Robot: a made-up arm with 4 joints.
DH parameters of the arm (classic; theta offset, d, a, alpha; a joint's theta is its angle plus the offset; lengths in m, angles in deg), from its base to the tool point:
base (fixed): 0 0.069 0 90
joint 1: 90 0.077 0.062 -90
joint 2: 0 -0.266 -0.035 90
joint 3: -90 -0.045 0.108 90
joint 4: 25.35 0 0.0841 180
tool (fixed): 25.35 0.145 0 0
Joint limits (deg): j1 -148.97..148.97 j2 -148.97..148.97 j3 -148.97..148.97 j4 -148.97..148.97
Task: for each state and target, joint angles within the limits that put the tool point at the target. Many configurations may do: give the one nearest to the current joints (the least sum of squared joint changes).
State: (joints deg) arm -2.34 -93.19 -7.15 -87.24
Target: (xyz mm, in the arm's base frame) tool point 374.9 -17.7 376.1
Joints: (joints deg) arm 18.12 -59.41 -36.98 -104.78
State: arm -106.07 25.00 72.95 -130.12
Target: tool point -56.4 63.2 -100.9
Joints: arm -135.64 26.94 65.98 -147.87
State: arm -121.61 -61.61 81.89 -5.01
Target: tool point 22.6 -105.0 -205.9
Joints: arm -144.06 -21.92 83.66 -21.21
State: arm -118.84 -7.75 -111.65 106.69
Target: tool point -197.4 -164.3 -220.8
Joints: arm -108.62 20.29 -128.90 94.94
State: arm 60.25 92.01 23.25 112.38
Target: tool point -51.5 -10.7 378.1
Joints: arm 67.51 43.09 21.79 101.26
